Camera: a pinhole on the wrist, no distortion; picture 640 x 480 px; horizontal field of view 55.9 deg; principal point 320.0 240.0 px. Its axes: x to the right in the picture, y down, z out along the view. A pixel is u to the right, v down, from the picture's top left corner.
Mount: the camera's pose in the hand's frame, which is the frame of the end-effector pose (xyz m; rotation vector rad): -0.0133 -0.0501 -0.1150 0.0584 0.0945 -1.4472
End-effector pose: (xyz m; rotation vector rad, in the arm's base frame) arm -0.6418 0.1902 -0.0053 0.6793 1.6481 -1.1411
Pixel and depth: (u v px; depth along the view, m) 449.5 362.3 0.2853
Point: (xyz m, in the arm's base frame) -0.7087 -0.0149 -0.0257
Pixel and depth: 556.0 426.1 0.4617
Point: -0.7857 -0.2212 -0.0891
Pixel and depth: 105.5 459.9 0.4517
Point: -0.4827 -0.1044 -0.1968
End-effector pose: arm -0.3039 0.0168 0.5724 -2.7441 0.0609 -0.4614
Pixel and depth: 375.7 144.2 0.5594
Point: -0.2393 0.3287 0.2200
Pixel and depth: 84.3 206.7 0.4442
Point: -0.2340 0.0678 0.2274
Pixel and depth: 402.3 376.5 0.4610
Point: -0.0922 0.2542 0.3613
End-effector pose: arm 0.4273 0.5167 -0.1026 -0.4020 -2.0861 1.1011
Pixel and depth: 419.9 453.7 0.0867
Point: 0.4391 0.5064 -0.0257
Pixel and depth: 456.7 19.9 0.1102
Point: 0.4700 0.4414 -0.0484
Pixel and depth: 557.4 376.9 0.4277
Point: 0.1503 0.2691 0.0430
